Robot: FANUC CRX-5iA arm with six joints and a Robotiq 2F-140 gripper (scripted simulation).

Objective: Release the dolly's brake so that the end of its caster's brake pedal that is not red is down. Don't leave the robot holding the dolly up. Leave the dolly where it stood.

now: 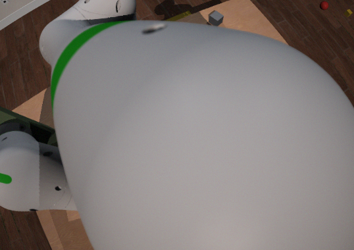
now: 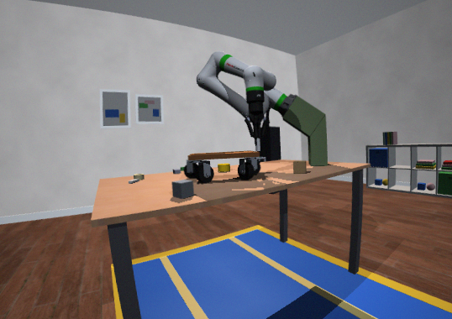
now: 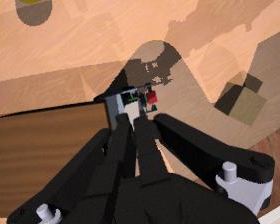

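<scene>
Now: hand 70 mm above the caster brake pedal, 10 mm to the right of it and 10 mm past it. The rest, counted from my hand: tan cube: 160 mm to the left, 140 mm behind, 120 mm below; then yellow cylinder: 280 mm to the right, 130 mm below, 20 mm behind; then grey cube: 490 mm ahead, 130 mm below, 80 mm to the left.
</scene>
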